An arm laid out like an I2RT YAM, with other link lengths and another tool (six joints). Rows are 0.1 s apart.
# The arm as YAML. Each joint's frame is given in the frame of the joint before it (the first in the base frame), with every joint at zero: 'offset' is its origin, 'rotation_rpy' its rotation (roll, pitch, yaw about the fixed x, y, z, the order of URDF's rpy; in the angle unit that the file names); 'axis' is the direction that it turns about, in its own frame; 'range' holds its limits. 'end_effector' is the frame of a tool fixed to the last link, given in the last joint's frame.
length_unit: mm
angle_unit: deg
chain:
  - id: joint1
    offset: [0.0, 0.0, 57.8]
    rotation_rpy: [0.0, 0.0, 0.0]
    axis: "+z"
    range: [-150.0, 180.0]
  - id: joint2
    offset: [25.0, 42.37, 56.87]
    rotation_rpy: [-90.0, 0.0, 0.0]
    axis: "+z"
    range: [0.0, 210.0]
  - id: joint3
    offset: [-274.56, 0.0, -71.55]
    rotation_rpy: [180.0, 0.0, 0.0]
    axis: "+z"
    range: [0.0, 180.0]
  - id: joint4
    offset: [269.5, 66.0, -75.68]
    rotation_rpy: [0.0, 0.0, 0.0]
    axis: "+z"
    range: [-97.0, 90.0]
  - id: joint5
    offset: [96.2, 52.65, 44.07]
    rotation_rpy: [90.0, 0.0, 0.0]
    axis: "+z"
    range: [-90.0, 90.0]
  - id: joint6
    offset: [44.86, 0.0, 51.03]
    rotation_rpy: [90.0, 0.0, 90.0]
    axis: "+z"
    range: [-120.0, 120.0]
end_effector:
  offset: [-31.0, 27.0, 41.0]
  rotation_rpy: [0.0, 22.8, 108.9]
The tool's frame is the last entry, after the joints.
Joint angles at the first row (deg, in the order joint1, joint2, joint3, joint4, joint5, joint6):
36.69, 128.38, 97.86, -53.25, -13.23, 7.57
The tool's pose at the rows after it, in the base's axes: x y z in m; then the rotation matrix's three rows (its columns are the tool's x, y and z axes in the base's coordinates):
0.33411 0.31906 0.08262; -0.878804 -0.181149 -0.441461; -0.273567 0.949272 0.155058; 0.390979 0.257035 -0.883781
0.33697 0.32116 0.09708; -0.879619 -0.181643 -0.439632; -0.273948 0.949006 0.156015; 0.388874 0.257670 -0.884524
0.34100 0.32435 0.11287; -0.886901 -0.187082 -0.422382; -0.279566 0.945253 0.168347; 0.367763 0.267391 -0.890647
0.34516 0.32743 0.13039; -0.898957 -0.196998 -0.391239; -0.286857 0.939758 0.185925; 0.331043 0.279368 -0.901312
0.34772 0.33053 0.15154; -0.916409 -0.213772 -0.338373; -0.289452 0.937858 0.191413; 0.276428 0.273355 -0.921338
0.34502 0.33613 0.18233; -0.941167 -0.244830 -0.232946; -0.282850 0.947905 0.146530; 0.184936 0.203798 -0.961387
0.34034 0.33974 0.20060; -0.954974 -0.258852 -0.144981; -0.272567 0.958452 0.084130; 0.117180 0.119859 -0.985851
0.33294 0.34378 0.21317; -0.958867 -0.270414 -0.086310; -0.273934 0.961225 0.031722; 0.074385 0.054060 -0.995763
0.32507 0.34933 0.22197; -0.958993 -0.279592 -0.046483; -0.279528 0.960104 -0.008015; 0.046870 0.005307 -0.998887
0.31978 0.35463 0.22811; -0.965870 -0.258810 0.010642; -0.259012 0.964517 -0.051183; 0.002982 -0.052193 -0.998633
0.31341 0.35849 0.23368; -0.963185 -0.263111 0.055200; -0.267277 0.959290 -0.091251; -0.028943 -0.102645 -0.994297
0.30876 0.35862 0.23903; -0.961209 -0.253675 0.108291; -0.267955 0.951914 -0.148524; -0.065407 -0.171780 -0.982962
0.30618 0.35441 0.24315; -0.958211 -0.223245 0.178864; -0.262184 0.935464 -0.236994; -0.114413 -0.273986 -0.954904
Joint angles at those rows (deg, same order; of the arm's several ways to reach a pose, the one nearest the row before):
36.69, 128.38, 99.00, -54.98, -13.85, 7.53
36.69, 128.27, 101.91, -57.87, -13.82, 7.53
36.71, 127.79, 104.46, -59.53, -13.80, 7.53
36.75, 126.80, 106.56, -60.34, -13.52, 7.51
37.15, 125.21, 108.62, -61.10, -11.77, 7.53
38.92, 122.96, 112.23, -63.51, -5.52, 7.53
40.73, 121.80, 114.89, -65.71, 0.89, 7.55
42.54, 121.19, 116.99, -67.86, 5.61, 7.55
44.31, 121.16, 119.07, -69.86, 9.06, 7.79
46.06, 121.17, 120.58, -71.11, 13.87, 9.30
47.64, 121.16, 121.89, -72.38, 17.47, 9.28
48.99, 121.16, 123.15, -74.06, 22.22, 9.28
50.26, 121.16, 124.05, -76.05, 29.15, 9.30

